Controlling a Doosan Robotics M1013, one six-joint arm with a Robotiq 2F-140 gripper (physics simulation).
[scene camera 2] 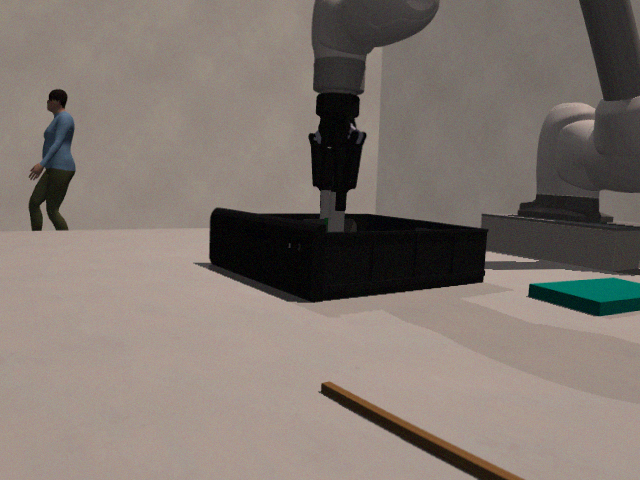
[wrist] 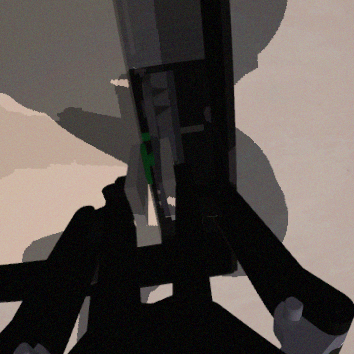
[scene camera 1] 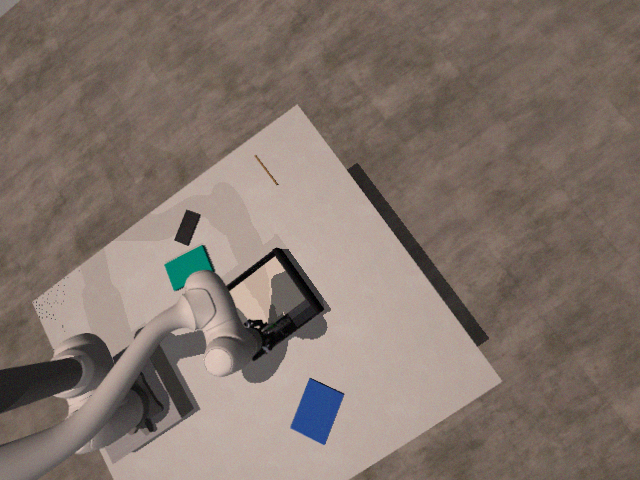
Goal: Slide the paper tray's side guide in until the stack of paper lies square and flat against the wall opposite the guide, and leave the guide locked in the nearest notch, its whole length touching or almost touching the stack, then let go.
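Seen in the pictures: gripper, between the fingertips: (scene camera 2: 331,230) (wrist: 153,156) (scene camera 1: 272,327); arm's base, origin of its link: (scene camera 2: 565,219) (scene camera 1: 136,402).
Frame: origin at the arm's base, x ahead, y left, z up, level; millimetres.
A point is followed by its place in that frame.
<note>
The black paper tray (scene camera 1: 302,281) {x 836, y -41, z -48 mm} (scene camera 2: 403,258) {x 695, y 129, z -40 mm} (wrist: 220,100) {x 674, y -168, z -19 mm} stands on the table. The paper stack (scene camera 1: 258,281) {x 693, y 74, z -45 mm} (wrist: 60,195) {x 605, y -9, z -45 mm} lies in it, partly in shadow. The dark side guide (scene camera 1: 297,310) {x 744, y -117, z -67 mm} (wrist: 145,40) {x 724, y -120, z -68 mm} runs along the stack's near side; in the wrist view the stack reaches its visible length, though the arm and fingers hide part. My gripper (scene camera 1: 268,330) {x 634, y -108, z -28 mm} (scene camera 2: 332,219) {x 634, y -108, z -28 mm} (wrist: 153,156) {x 634, y -108, z -28 mm} points down into the tray, shut on the guide's green latch (wrist: 147,157) {x 645, y -106, z -4 mm}, with its pale fingertips close together. The notch engagement and the stack's edge at the opposite wall cannot be made out clearly.
A teal block (scene camera 1: 188,263) {x 482, y 341, z -68 mm} (scene camera 2: 594,291) {x 514, y 326, z -69 mm} and a small black block (scene camera 1: 187,227) {x 568, y 480, z -79 mm} lie left of the tray. A blue block (scene camera 1: 316,411) {x 557, y -471, z -78 mm} lies on the other side. A thin wooden stick (scene camera 1: 266,169) {x 1009, y 447, z -80 mm} (scene camera 2: 413,429) {x 1007, y 451, z -79 mm} lies farther off. A person (scene camera 2: 59,139) stands in the background.
</note>
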